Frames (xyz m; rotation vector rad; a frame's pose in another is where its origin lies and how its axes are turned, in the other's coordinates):
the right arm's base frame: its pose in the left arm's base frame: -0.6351 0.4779 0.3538 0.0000 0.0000 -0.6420
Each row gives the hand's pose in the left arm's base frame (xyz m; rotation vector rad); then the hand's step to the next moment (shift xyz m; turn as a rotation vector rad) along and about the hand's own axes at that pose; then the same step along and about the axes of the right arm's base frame.
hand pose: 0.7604 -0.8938 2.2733 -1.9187 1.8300 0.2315
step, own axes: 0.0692 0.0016 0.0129 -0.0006 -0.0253 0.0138
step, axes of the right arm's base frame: 0.0396 -0.0405 -0.0418 0.0180 0.0216 -0.0062
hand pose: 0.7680 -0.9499 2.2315 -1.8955 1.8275 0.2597
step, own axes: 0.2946 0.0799 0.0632 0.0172 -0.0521 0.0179
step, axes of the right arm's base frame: 0.1048 -0.2079 -0.2072 0.0494 0.0273 -0.0122
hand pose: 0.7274 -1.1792 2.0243 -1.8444 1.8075 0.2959
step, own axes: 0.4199 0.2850 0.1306 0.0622 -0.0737 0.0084
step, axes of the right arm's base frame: -0.0060 -0.3556 -0.3849 0.0940 0.0053 -0.0225
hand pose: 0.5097 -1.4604 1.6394 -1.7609 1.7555 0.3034
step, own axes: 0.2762 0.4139 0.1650 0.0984 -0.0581 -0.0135
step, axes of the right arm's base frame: -0.2061 -0.2757 -0.3954 0.1044 -0.0379 -0.0302
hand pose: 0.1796 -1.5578 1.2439 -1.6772 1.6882 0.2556
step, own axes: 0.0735 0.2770 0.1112 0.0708 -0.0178 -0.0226
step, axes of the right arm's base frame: -0.1954 -0.0890 -0.2200 0.0564 -0.0471 -0.0209
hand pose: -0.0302 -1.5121 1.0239 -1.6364 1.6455 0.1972
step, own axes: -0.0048 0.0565 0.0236 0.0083 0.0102 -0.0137
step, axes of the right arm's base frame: -0.0496 -0.0035 -0.0361 -0.0030 -0.0188 0.0000
